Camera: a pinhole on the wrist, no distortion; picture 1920 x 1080 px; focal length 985.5 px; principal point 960.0 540.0 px. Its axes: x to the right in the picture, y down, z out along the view. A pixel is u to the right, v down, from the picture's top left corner.
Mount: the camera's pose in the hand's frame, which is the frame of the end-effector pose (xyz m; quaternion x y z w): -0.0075 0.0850 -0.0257 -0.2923 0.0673 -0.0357 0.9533
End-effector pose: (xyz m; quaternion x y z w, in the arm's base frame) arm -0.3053 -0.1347 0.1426 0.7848 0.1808 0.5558 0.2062
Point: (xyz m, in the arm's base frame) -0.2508 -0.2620 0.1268
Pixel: 179 39
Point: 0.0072 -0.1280 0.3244
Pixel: 1770 83
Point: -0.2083 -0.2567 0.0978
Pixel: outside the picture
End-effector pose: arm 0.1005 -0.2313 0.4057 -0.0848 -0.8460 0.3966 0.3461
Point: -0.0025 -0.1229 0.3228
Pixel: 1678 717
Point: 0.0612 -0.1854 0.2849
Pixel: 736 408
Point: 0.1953 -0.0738 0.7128
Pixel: behind the camera
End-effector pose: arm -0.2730 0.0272 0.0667 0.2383 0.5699 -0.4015 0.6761
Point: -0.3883 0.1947 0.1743
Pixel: behind the camera
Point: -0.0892 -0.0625 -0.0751
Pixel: 1768 204
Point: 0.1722 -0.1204 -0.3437
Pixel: 1809 649
